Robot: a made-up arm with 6 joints. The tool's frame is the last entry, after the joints. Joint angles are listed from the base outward.
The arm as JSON. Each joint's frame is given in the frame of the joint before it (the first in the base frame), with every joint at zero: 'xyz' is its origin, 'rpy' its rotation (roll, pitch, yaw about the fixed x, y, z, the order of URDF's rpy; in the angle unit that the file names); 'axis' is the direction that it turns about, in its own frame. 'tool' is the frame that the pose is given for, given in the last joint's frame.
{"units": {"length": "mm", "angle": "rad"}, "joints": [
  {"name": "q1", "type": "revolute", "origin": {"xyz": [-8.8, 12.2, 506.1], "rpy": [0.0, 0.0, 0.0]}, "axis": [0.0, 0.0, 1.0]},
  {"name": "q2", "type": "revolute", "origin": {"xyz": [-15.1, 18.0, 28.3], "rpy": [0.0, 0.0, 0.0]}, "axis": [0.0, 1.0, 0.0]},
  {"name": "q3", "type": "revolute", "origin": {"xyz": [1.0, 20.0, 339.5], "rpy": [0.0, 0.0, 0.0]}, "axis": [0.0, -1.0, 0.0]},
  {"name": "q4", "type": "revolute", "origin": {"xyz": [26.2, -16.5, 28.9], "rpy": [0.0, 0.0, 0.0]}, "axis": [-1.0, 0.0, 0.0]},
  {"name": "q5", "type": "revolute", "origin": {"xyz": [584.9, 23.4, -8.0], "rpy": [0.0, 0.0, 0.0]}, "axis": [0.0, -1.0, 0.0]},
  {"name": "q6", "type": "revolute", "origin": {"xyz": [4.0, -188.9, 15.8], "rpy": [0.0, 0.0, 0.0]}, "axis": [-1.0, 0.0, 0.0]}
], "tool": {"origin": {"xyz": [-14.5, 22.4, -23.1], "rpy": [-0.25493, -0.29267, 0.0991]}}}
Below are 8 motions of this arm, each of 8 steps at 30 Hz.
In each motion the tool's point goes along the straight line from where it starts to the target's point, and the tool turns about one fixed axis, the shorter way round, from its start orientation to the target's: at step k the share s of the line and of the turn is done. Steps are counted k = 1, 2, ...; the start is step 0. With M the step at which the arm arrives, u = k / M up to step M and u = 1 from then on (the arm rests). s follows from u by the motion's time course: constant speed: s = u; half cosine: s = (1 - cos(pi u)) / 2; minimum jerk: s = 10 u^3 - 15 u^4 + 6 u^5.
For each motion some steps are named. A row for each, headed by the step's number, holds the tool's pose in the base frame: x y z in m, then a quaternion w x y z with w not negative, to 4 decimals.
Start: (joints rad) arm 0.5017 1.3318 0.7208 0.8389 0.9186 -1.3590
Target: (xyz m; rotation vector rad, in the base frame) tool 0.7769 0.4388 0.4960 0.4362 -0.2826 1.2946
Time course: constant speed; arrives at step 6
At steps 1, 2, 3, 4, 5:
1: 0.7821 0.3805 0.4091 0.8057 0.2798 -0.0562 0.5191
2: 0.7811 0.3921 0.4265 0.7991 0.2643 -0.0711 0.5353
3: 0.7800 0.4038 0.4438 0.7918 0.2487 -0.0860 0.5511
4: 0.7790 0.4155 0.4612 0.7840 0.2330 -0.1008 0.5666
5: 0.7779 0.4271 0.4786 0.7755 0.2170 -0.1155 0.5815

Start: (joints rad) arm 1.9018 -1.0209 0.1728 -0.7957 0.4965 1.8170
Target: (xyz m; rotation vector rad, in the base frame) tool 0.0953 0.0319 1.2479 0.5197 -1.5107 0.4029
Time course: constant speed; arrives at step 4
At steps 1, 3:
1: 0.0844 0.0623 1.2335 0.6907 0.2151 -0.6655 0.1841
3: 0.0917 0.0420 1.2431 0.6832 0.2260 -0.6704 0.1810

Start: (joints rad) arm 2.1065 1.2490 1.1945 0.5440 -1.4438 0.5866
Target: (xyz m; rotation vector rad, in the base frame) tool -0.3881 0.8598 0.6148 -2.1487 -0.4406 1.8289
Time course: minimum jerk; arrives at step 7
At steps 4, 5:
4: -0.3825 0.8563 0.6536 0.1510 -0.7375 -0.1323 0.6448
5: -0.3859 0.8584 0.6300 0.1458 -0.7420 -0.1447 0.6382

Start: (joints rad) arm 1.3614 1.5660 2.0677 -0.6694 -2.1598 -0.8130
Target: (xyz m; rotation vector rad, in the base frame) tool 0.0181 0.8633 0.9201 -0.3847 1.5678 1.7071
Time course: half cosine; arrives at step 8
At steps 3, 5, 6, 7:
3: 0.1824 0.8765 0.8269 0.4633 -0.1836 0.6666 0.5543
5: 0.0915 0.8692 0.8785 0.4216 -0.1661 0.6402 0.6203
6: 0.0529 0.8661 0.9004 0.4030 -0.1583 0.6277 0.6470
7: 0.0271 0.8640 0.9150 0.3903 -0.1530 0.6188 0.6643

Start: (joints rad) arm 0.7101 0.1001 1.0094 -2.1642 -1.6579 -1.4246
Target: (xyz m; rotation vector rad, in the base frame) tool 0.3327 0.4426 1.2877 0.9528 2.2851 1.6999
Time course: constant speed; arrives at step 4
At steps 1, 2, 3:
1: 0.3036 0.4138 1.3188 0.0945 0.3153 0.7321 0.5964
2: 0.3133 0.4234 1.3084 0.0861 0.3158 0.7413 0.5860
3: 0.3230 0.4330 1.2981 0.0776 0.3162 0.7503 0.5754

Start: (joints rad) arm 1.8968 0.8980 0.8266 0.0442 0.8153 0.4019
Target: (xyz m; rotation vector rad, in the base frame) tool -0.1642 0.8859 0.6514 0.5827 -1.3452 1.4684
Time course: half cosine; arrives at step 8
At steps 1, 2, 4, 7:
1: -0.1595 0.8743 0.7094 0.5125 0.1952 -0.5448 0.6344
2: -0.1600 0.8756 0.7028 0.5121 0.2005 -0.5464 0.6316
4: -0.1617 0.8799 0.6815 0.5107 0.2177 -0.5515 0.6226
7: -0.1640 0.8854 0.6537 0.5086 0.2400 -0.5578 0.6104

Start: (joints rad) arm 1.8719 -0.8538 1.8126 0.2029 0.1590 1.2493
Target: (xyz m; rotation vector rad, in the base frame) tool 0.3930 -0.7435 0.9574 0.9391 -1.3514 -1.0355
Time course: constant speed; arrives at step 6
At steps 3, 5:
3: 0.3908 -0.7365 0.9764 0.5667 0.3924 -0.5835 -0.4294
5: 0.3923 -0.7412 0.9637 0.5646 0.3968 -0.5773 -0.4365

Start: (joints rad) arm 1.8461 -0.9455 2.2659 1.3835 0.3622 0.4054
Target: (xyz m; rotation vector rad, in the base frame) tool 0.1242 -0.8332 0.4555 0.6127 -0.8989 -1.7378
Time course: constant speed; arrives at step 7
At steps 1, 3, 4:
1: 0.2420 -0.8290 0.5078 0.5068 0.2756 -0.4169 -0.7024
3: 0.2028 -0.8304 0.4904 0.5110 0.2690 -0.4030 -0.7100
4: 0.1831 -0.8311 0.4816 0.5131 0.2656 -0.3960 -0.7137

